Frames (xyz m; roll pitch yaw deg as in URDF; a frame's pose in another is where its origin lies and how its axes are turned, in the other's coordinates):
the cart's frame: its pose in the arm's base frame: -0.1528 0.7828 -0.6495 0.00 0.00 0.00
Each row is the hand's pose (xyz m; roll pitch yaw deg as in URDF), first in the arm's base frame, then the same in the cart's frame.
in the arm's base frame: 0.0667 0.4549 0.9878 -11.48 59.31 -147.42
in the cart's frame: 0.2195 -0.3279 1.6373 -11.48 59.31 -147.42
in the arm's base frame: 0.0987 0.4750 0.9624 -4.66 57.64 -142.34
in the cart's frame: 0.2515 -0.3078 1.6119 -4.66 57.64 -142.34
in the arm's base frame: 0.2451 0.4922 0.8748 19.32 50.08 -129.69
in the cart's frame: 0.3979 -0.2906 1.5243 19.32 50.08 -129.69
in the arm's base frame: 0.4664 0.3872 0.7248 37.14 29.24 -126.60
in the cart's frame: 0.6192 -0.3956 1.3743 37.14 29.24 -126.60
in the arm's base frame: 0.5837 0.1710 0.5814 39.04 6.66 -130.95
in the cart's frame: 0.7365 -0.6118 1.2309 39.04 6.66 -130.95
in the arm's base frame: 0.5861 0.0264 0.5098 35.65 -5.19 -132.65
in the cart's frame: 0.7389 -0.7564 1.1593 35.65 -5.19 -132.65
